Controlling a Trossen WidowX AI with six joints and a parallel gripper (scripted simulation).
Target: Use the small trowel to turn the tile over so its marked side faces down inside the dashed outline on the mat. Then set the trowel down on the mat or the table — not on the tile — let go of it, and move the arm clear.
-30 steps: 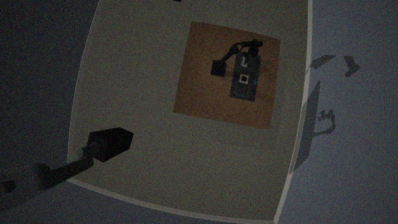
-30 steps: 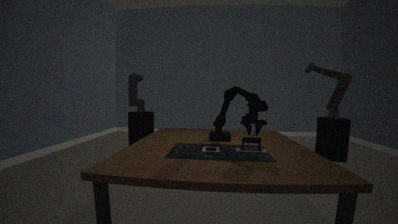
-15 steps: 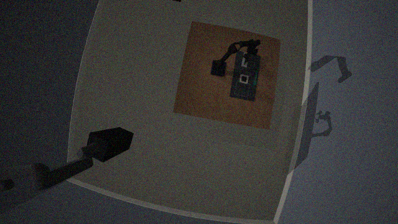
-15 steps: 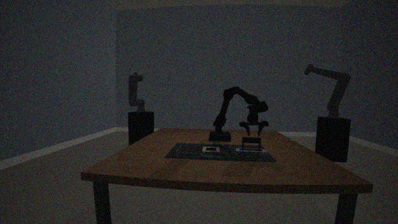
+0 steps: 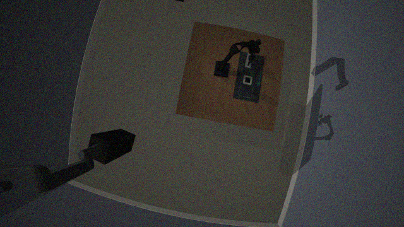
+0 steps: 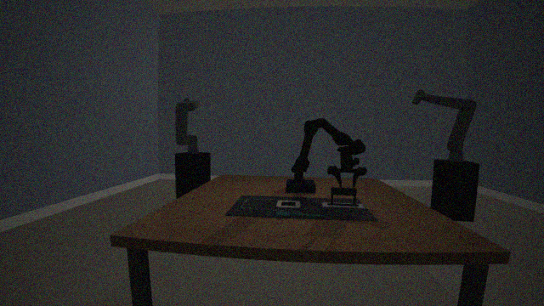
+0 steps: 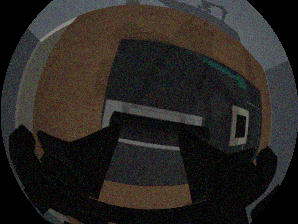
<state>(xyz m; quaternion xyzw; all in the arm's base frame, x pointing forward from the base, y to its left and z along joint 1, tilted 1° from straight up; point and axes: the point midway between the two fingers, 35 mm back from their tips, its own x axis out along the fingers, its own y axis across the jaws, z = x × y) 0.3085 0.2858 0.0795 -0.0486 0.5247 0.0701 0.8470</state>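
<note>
Now: the trowel 4 cm to the right of my gripper tip and 5 cm below it. The rest, counted from my gripper tip: tile: 6 cm ahead, 28 cm to the right, 9 cm below; then dark mat: 7 cm ahead, 22 cm to the right, 11 cm below.
</note>
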